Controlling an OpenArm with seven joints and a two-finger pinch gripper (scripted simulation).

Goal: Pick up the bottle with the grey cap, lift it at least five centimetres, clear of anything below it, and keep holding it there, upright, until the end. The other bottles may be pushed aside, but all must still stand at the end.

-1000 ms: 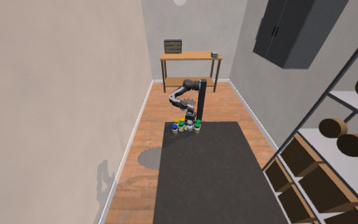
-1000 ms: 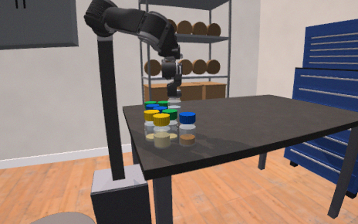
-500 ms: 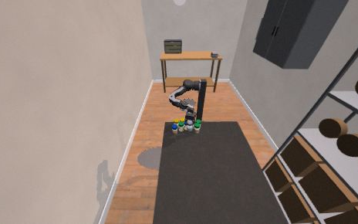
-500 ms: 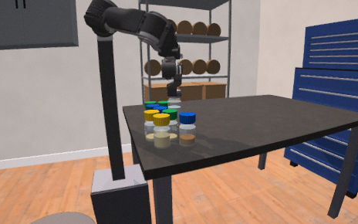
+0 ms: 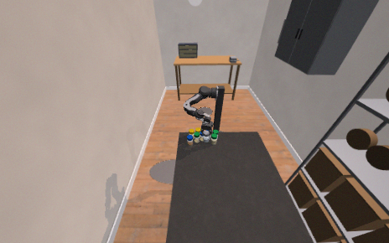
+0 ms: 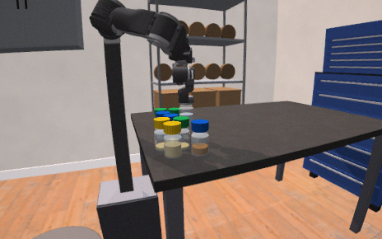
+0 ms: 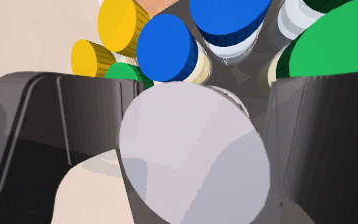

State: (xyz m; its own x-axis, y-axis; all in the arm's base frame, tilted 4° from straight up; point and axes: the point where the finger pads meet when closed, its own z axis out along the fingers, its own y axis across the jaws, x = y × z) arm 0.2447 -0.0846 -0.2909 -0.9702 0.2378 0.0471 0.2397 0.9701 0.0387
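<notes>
Now: the grey-capped bottle 40 mm below my hand. From my hand the other things lie so: blue-capped bottle: 150 mm to the right, 100 mm below.
</notes>
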